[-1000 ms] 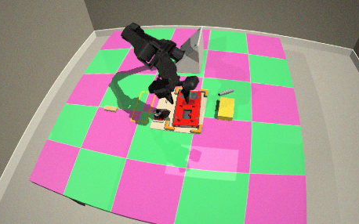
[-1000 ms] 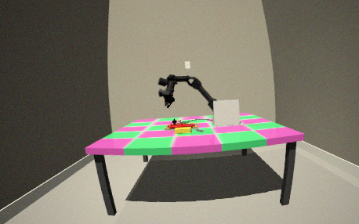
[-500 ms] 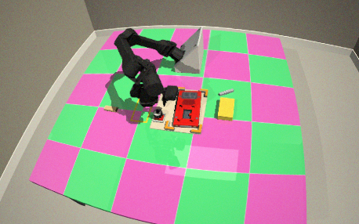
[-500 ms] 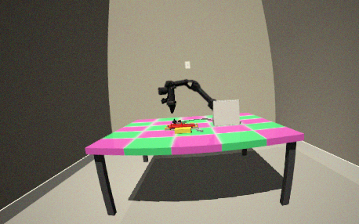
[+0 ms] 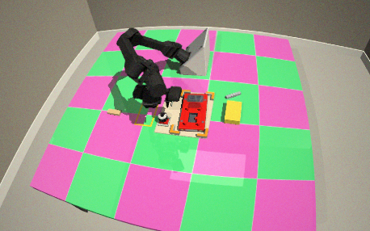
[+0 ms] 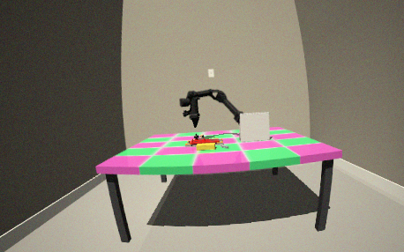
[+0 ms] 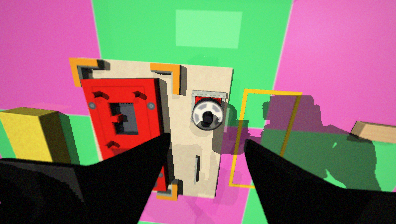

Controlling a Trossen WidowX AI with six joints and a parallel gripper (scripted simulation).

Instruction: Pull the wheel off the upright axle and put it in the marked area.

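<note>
My gripper tip is now 7 cm above the wheel. The rest, counted from my gripper tip: yellow block: 29 cm to the left, 11 cm behind, 9 cm below; then small grey part: 27 cm to the left, 22 cm behind, 10 cm below; then small wooden block: 27 cm to the right, 10 cm below, 1 cm ahead.
</note>
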